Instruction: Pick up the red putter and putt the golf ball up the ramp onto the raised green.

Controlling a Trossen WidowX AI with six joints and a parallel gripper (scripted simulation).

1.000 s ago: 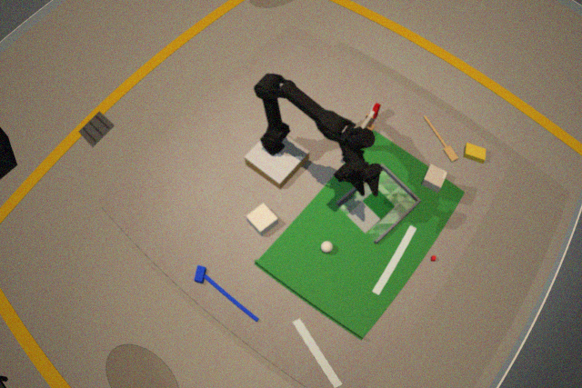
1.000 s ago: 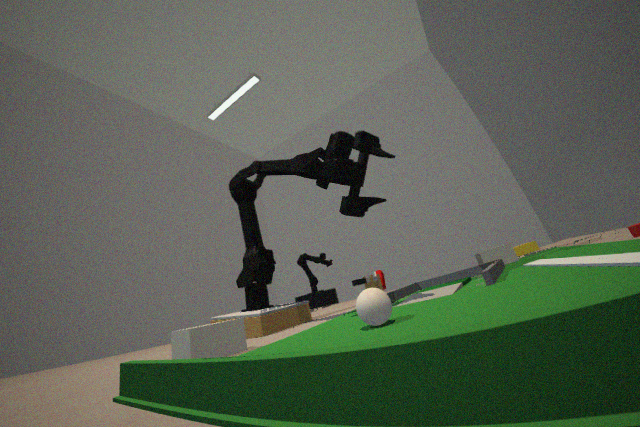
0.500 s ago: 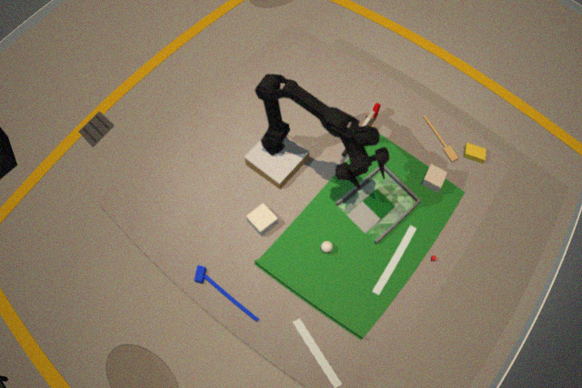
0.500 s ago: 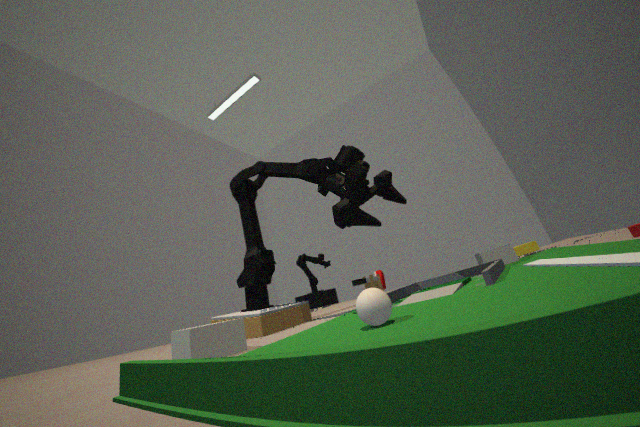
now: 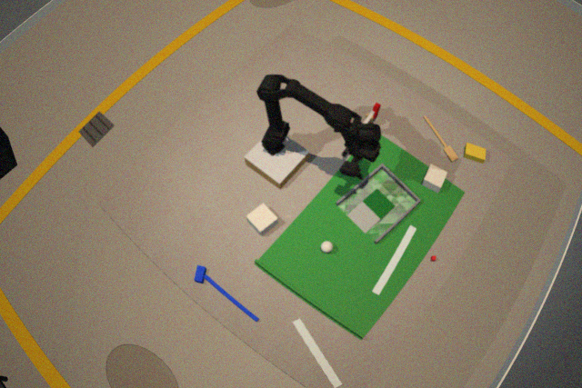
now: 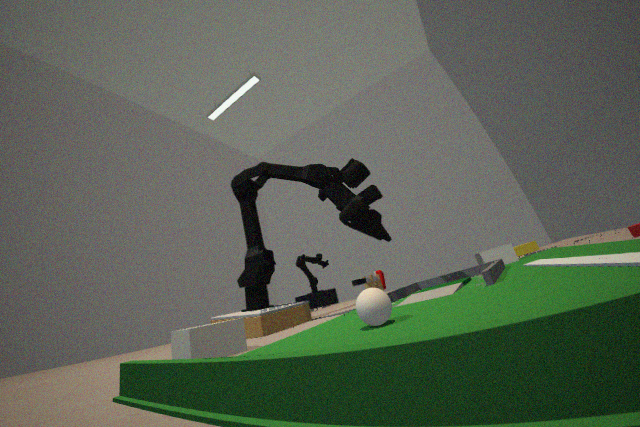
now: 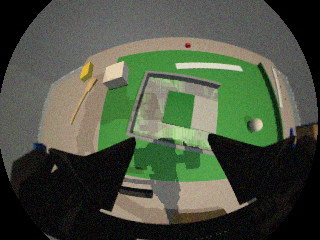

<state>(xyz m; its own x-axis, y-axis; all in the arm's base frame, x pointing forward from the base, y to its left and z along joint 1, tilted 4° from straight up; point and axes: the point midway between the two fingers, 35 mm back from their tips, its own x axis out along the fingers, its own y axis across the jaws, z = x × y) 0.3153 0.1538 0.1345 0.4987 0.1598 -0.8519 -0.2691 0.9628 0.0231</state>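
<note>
My gripper tip is 18 cm past the red putter, 15 cm to the right of it and 8 cm above it. The rest, counted from my gripper tip: green mat 14 cm ahead, 10 cm to the right, 14 cm below; small red marker 40 cm ahead, 1 cm to the right, 13 cm below; white golf ball 9 cm ahead, 27 cm to the right, 11 cm below.
</note>
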